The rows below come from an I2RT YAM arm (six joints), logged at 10 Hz.
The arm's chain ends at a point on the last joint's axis. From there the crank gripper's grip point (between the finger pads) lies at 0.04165 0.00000 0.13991 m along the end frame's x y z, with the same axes.
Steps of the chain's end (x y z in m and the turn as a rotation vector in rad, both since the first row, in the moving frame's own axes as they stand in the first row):
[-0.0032 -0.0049 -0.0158 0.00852 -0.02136 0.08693]
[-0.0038 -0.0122 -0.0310 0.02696 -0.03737 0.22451]
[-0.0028 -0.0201 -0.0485 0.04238 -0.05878 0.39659]
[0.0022 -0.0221 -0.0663 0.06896 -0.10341 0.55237]
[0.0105 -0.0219 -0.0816 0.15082 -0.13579 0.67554]
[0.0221 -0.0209 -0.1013 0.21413 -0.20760 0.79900]
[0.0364 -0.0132 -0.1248 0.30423 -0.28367 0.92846]
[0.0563 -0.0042 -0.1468 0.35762 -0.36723 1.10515]
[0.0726 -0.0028 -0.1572 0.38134 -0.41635 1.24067]
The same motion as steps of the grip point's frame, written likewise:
[-0.0063 -0.0026 -0.0149 0.00852 -0.02136 0.08693]
[-0.0096 -0.0073 -0.0295 0.02696 -0.03737 0.22451]
[-0.0129 -0.0115 -0.0461 0.04238 -0.05878 0.39659]
[-0.0153 -0.0135 -0.0625 0.06896 -0.10341 0.55237]
[-0.0096 -0.0220 -0.0771 0.15082 -0.13579 0.67554]
[-0.0056 -0.0298 -0.0962 0.21413 -0.20760 0.79900]
[0.0033 -0.0350 -0.1206 0.30423 -0.28367 0.92846]
[0.0162 -0.0347 -0.1440 0.35762 -0.36723 1.10515]
[0.0286 -0.0377 -0.1554 0.38134 -0.41635 1.24067]

